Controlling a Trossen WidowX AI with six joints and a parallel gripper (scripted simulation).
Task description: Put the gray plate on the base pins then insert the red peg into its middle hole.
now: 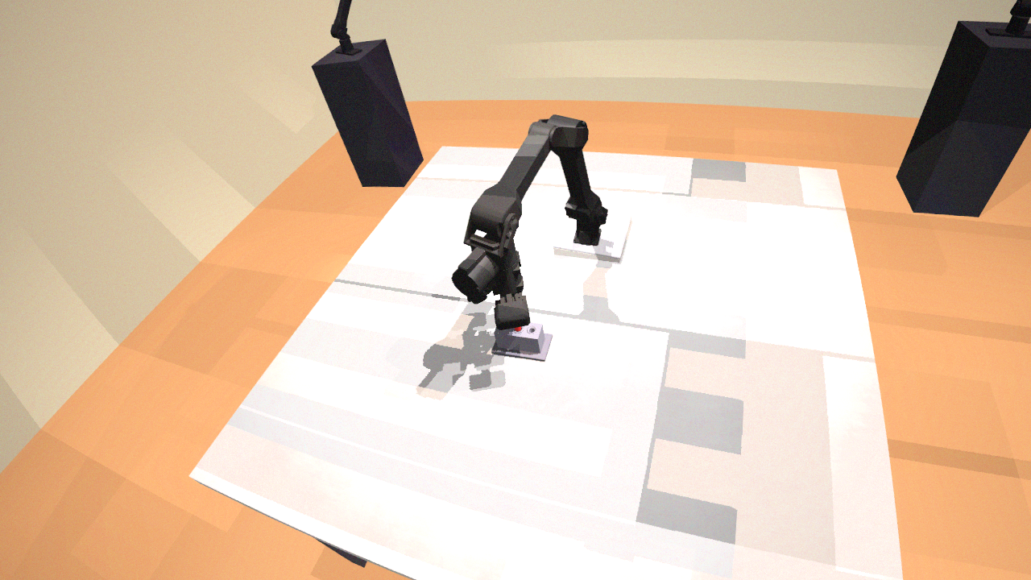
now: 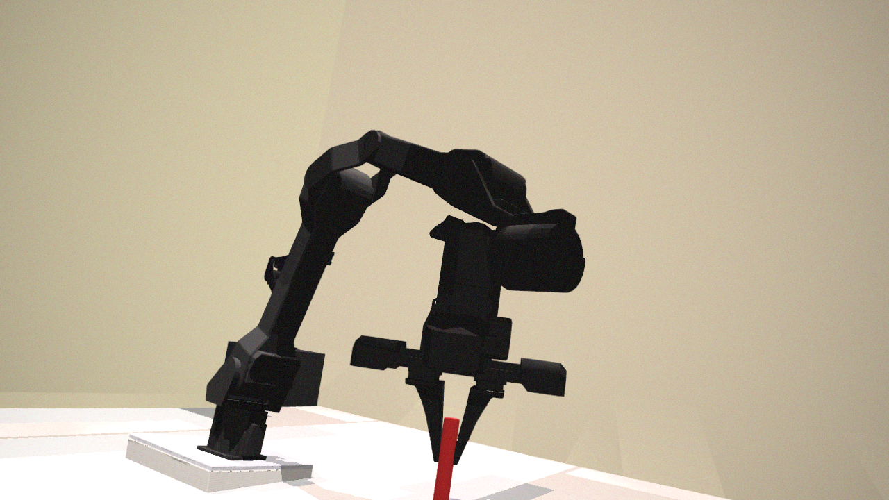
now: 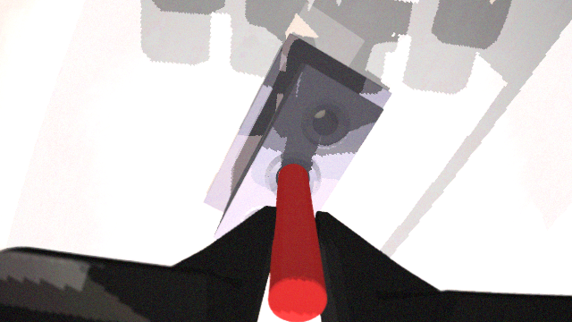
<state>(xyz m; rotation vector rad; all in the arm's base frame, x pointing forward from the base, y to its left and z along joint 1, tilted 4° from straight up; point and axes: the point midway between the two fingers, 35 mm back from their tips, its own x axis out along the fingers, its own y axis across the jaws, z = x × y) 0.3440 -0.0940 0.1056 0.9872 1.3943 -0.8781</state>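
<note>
The red peg lies right at my gripper tip. Also, from my gripper tip: base (90 mm below); gray plate (50 mm below).
</note>
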